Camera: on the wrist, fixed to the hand. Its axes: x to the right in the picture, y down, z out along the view.
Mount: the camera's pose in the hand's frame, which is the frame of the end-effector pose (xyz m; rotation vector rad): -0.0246 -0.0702 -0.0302 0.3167 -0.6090 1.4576
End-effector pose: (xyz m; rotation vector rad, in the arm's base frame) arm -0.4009 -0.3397 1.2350 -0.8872 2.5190 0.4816
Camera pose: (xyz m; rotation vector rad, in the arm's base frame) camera -0.3460 -0.3925 1.2603 1.1736 2.1052 0.5689
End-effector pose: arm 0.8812 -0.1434 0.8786 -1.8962 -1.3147 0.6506
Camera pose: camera 0.8551 -0.1598 0.9527 -2.1998 0.1935 2.0854
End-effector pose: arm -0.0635 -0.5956 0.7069 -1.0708 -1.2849 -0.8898
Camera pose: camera -0.1239 -0.6462 0.6914 -1.6402 -0.6935 0.7517
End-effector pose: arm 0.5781 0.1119 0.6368 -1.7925 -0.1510 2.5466
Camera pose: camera 0.6123 0.1819 0.6563 0.5066 -1.1196 -1.8172
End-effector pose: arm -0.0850 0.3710 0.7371 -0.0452 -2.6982 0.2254
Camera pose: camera -0.0497 0.3047 0.7655 1.6892 2.0222 -0.9650
